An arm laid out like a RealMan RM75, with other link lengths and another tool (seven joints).
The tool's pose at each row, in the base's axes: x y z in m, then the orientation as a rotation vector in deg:
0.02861 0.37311 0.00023 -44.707 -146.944 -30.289
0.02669 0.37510 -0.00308 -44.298 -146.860 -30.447
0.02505 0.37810 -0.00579 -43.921 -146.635 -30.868
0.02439 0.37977 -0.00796 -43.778 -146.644 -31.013
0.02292 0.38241 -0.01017 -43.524 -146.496 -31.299
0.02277 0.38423 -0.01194 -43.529 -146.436 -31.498
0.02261 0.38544 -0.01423 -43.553 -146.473 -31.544
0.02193 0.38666 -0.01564 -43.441 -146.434 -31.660
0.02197 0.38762 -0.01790 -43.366 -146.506 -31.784
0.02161 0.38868 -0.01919 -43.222 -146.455 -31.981
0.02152 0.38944 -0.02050 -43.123 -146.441 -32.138
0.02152 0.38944 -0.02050 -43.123 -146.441 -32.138
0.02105 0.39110 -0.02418 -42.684 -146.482 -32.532
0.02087 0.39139 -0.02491 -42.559 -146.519 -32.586
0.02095 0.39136 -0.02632 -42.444 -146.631 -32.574
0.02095 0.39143 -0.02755 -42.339 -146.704 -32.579
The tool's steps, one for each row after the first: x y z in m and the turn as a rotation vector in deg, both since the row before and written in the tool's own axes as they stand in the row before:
0.00074 -0.00038 0.00423 -0.016 0.231 -0.249
0.00124 0.00072 0.00412 -0.196 0.357 -0.227
0.00016 0.00038 0.00279 -0.072 0.050 -0.117
0.00117 0.00065 0.00350 -0.135 0.236 -0.155
0.00001 0.00088 0.00238 -0.137 0.059 -0.012
-0.00049 0.00027 0.00253 -0.041 -0.040 -0.007
0.00034 0.00019 0.00195 -0.055 0.080 -0.076
-0.00074 0.00020 0.00233 -0.077 -0.033 -0.095
0.00009 0.00028 0.00168 -0.105 0.105 -0.106
-0.00026 0.00020 0.00148 -0.089 0.054 -0.085
0.00000 0.00000 0.00000 0.000 0.000 0.000
-0.00076 0.00006 0.00399 -0.188 0.134 -0.356
-0.00010 -0.00007 0.00080 -0.014 0.014 -0.100
-0.00077 -0.00035 0.00113 0.025 -0.059 -0.108
-0.00057 -0.00027 0.00106 0.014 -0.027 -0.091

